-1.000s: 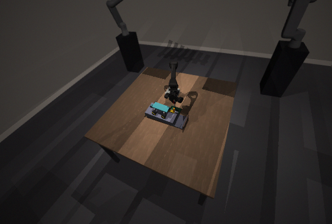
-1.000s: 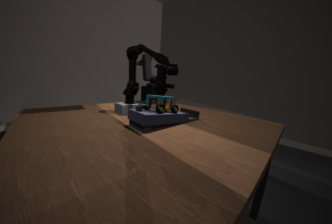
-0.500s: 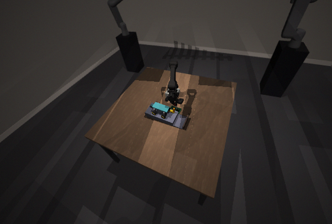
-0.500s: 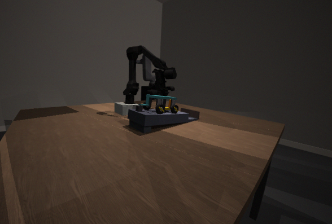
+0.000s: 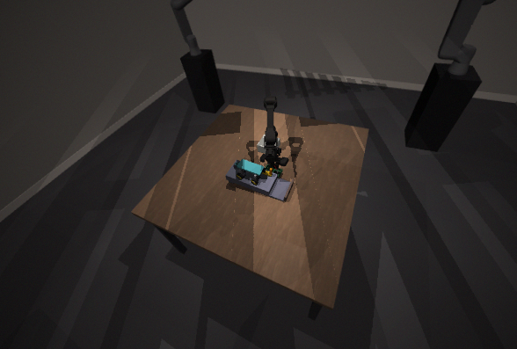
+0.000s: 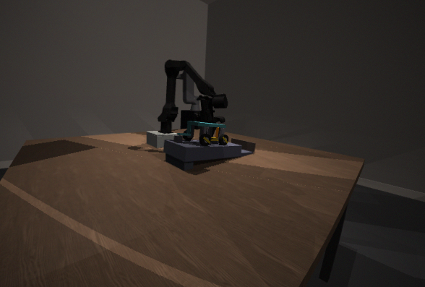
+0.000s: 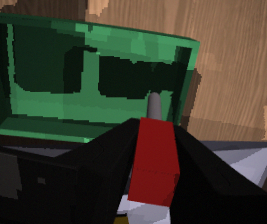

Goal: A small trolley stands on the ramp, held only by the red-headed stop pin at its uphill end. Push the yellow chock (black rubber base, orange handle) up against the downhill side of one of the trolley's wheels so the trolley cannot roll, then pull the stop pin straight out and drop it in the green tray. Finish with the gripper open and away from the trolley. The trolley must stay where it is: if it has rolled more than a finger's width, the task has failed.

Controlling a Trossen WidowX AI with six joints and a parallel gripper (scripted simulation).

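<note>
The yellow chock lies 60 mm ahead of my gripper tip, 40 mm to the right of it and 20 mm above it. Also, from my gripper tip: red-headed stop pin: right at my gripper tip; then low lip: 120 mm ahead, 120 mm to the left, 30 mm below; then grey ramp: 110 mm ahead, 140 mm to the right, 10 mm below.
</note>
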